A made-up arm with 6 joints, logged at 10 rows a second.
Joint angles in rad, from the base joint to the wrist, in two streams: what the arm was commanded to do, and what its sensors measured. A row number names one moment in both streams.
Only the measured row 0 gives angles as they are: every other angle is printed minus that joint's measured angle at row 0.
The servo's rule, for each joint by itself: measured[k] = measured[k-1] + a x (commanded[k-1-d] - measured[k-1]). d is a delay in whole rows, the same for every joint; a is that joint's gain. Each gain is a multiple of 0.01, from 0.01 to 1. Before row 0 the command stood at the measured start. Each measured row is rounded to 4 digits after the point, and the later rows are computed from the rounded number. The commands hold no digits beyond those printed.
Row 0, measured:
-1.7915 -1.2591 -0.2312 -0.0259 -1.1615 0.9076
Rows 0 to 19, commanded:
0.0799 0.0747 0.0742 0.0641 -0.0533 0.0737
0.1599 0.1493 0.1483 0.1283 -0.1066 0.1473
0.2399 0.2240 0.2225 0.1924 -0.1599 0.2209
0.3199 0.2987 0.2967 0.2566 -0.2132 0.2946
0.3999 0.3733 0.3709 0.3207 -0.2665 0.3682
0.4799 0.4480 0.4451 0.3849 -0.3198 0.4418
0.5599 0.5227 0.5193 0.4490 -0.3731 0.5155
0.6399 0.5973 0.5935 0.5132 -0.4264 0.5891
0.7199 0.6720 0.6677 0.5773 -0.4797 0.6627
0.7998 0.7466 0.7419 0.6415 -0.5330 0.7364
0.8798 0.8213 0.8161 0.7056 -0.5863 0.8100
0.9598 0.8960 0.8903 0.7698 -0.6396 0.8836
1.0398 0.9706 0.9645 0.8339 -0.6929 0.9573
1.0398 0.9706 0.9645 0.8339 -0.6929 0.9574
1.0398 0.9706 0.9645 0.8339 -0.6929 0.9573
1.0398 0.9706 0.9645 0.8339 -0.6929 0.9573
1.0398 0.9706 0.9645 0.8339 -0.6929 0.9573
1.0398 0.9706 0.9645 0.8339 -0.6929 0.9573
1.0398 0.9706 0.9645 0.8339 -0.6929 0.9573
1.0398 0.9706 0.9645 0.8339 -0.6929 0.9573
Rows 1 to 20, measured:
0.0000 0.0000 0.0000 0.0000 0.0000 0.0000
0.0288 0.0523 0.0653 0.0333 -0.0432 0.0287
0.0760 0.1202 0.1383 0.0827 -0.0946 0.0750
0.1350 0.1929 0.2124 0.1397 -0.1475 0.1319
0.2016 0.2670 0.2866 0.2005 -0.2007 0.1954
0.2730 0.3414 0.3608 0.2630 -0.2540 0.2628
0.3475 0.4160 0.4350 0.3264 -0.3073 0.3326
0.4240 0.4907 0.5092 0.3902 -0.3606 0.4039
0.5017 0.5653 0.5834 0.4542 -0.4139 0.4761
0.5803 0.6400 0.6576 0.5182 -0.4672 0.5489
0.6593 0.7146 0.7318 0.5823 -0.5205 0.6220
0.7387 0.7893 0.8060 0.6464 -0.5738 0.6953
0.8183 0.8640 0.8802 0.7106 -0.6271 0.7687
0.8980 0.9386 0.9544 0.7747 -0.6804 0.8423
0.9490 0.9610 0.9633 0.8055 -0.6905 0.8872
0.9817 0.9677 0.9644 0.8203 -0.6924 0.9145
1.0026 0.9697 0.9645 0.8274 -0.6928 0.9312
1.0160 0.9703 0.9645 0.8308 -0.6929 0.9414
1.0246 0.9705 0.9645 0.8324 -0.6929 0.9476
1.0301 0.9706 0.9645 0.8332 -0.6929 0.9514
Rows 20 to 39, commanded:
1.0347 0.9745 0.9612 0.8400 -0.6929 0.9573
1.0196 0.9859 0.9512 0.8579 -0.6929 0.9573
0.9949 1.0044 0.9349 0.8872 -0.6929 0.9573
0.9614 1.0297 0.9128 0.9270 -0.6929 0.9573
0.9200 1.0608 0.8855 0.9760 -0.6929 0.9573
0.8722 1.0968 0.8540 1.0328 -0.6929 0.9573
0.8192 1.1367 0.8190 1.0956 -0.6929 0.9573
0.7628 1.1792 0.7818 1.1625 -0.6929 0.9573
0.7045 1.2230 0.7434 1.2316 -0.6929 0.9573
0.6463 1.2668 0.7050 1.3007 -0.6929 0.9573
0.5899 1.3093 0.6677 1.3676 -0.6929 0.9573
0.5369 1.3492 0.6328 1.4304 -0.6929 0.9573
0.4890 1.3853 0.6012 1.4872 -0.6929 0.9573
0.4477 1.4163 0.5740 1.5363 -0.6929 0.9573
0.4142 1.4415 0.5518 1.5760 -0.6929 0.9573
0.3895 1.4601 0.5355 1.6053 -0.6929 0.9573
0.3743 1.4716 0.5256 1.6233 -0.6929 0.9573
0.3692 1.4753 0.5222 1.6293 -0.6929 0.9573
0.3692 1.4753 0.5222 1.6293 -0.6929 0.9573
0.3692 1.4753 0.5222 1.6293 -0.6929 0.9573
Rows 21 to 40, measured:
1.0336 0.9706 0.9645 0.8336 -0.6929 0.9537
1.0340 0.9733 0.9616 0.8369 -0.6929 0.9551
1.0288 0.9821 0.9524 0.8478 -0.6929 0.9560
1.0166 0.9977 0.9370 0.8683 -0.6929 0.9565
0.9967 1.0201 0.9157 0.8988 -0.6929 0.9568
0.9691 1.0486 0.8891 0.9389 -0.6929 0.9570
0.9342 1.0823 0.8582 0.9877 -0.6929 0.9571
0.8928 1.1204 0.8237 1.0438 -0.6929 0.9572
0.8460 1.1616 0.7868 1.1055 -0.6929 0.9572
0.7951 1.2046 0.7486 1.1711 -0.6929 0.9572
0.7415 1.2481 0.7102 1.2385 -0.6929 0.9572
0.6869 1.2909 0.6728 1.3056 -0.6929 0.9572
0.6329 1.3317 0.6376 1.3705 -0.6929 0.9572
0.5811 1.3692 0.6056 1.4312 -0.6929 0.9572
0.5331 1.4022 0.5778 1.4859 -0.6929 0.9572
0.4903 1.4297 0.5549 1.5328 -0.6929 0.9572
0.4540 1.4510 0.5378 1.5705 -0.6929 0.9572
0.4253 1.4654 0.5271 1.5980 -0.6929 0.9572
0.4051 1.4723 0.5228 1.6143 -0.6929 0.9572
0.3922 1.4744 0.5223 1.6221 -0.6929 0.9572

